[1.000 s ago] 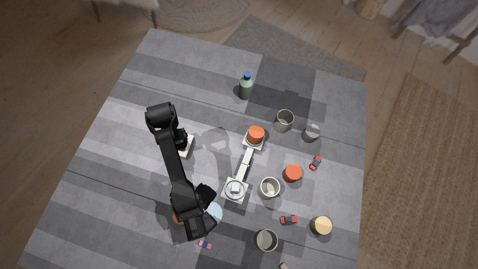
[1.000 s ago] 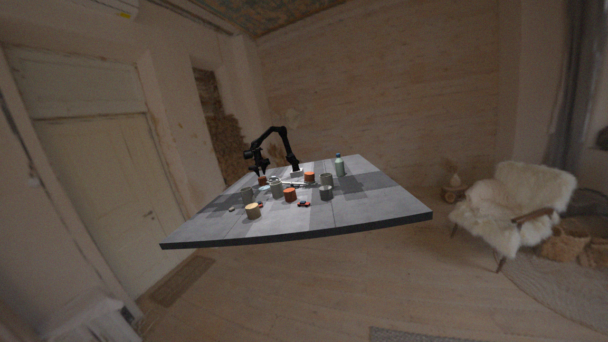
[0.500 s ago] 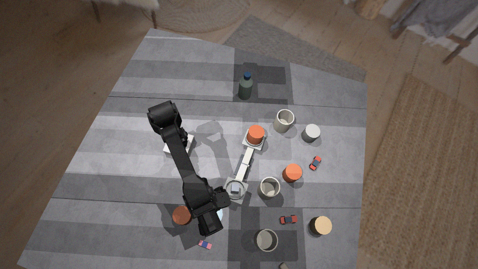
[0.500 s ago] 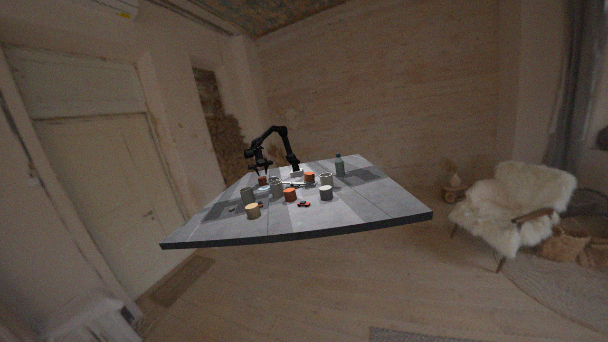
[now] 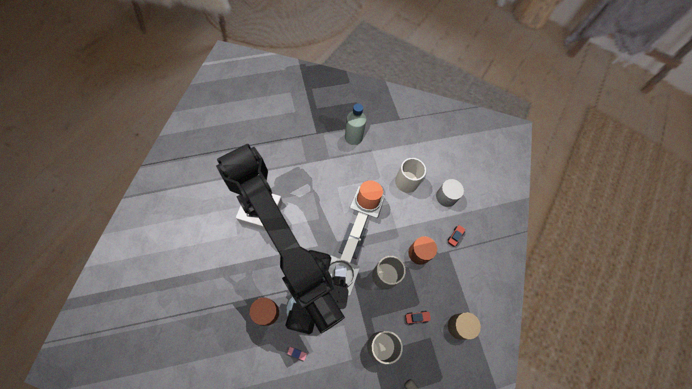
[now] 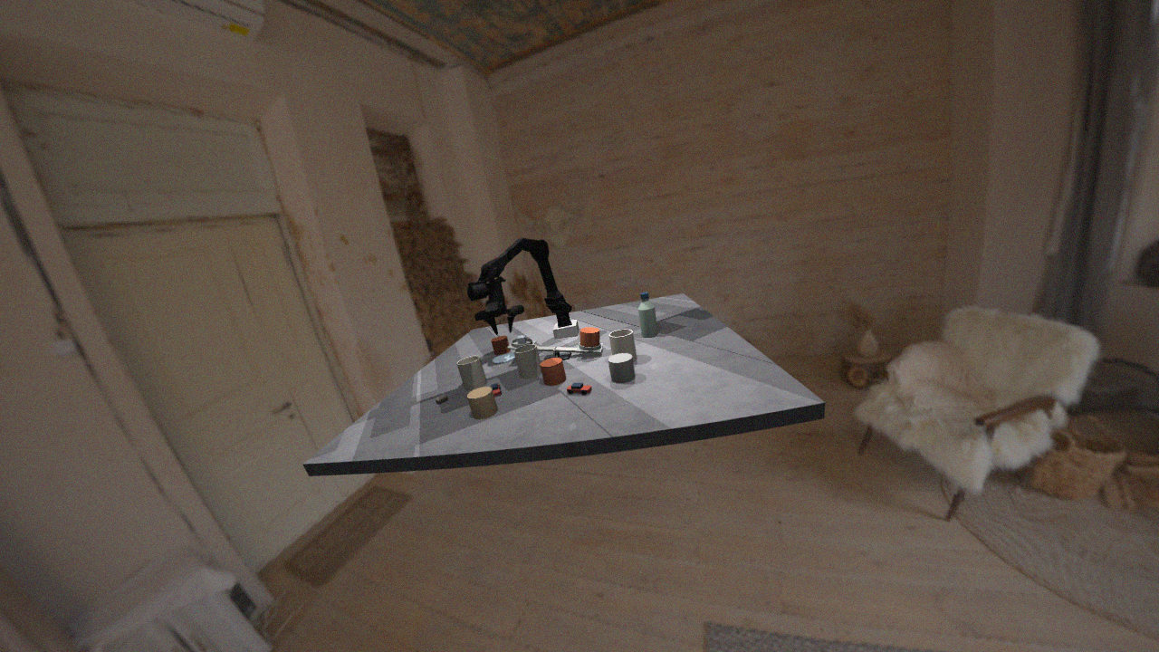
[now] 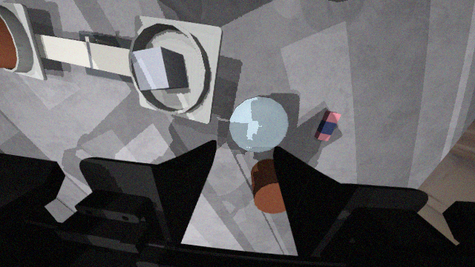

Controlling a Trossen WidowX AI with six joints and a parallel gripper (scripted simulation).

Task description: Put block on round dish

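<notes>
Now: the pale blue round dish 11 cm below my gripper tip, 3 cm to the right of it and 2 cm behind it. Round my gripper tip: pink-blue block (14 cm to the right, 10 cm below, 2 cm behind); tan cylinder (45 cm ahead, 7 cm below, 4 cm to the right); small balance (19 cm to the left, 11 cm ahead, 9 cm below).
</notes>
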